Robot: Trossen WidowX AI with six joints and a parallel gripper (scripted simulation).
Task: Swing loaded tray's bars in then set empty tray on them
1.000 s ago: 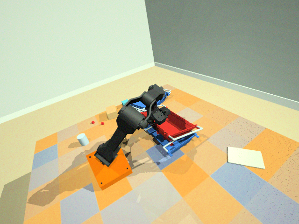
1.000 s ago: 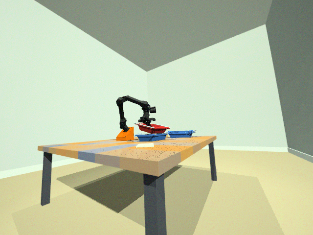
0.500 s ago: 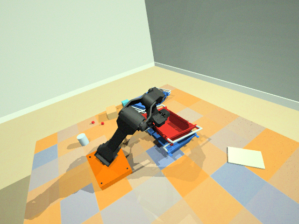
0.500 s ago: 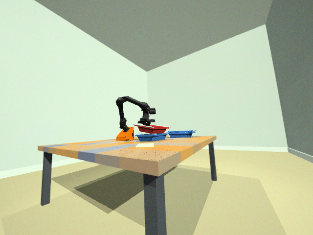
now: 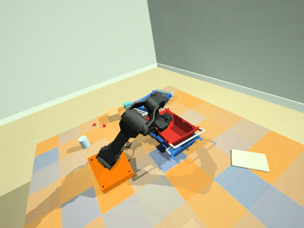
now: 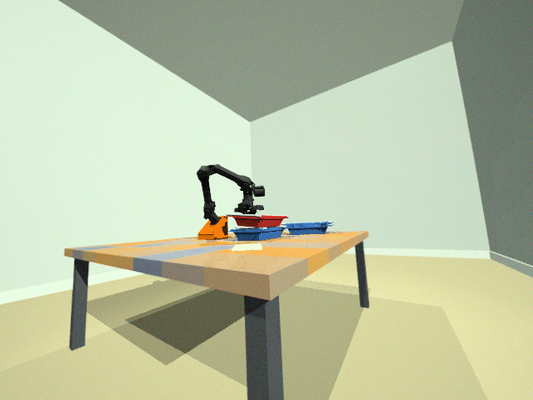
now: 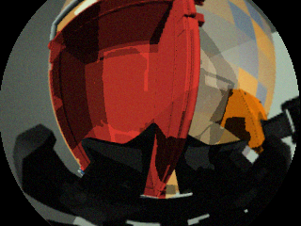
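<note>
My gripper tip is 80 mm short of the red tray, 10 mm to the right of it and 30 mm below it. From my gripper tip the other things lie so: pale cylinder 410 mm behind, 310 mm to the left, 60 mm below; then white sheet 300 mm ahead, 350 mm to the right, 90 mm below; then small open box 200 mm behind, 140 mm to the left, 80 mm below.
</note>
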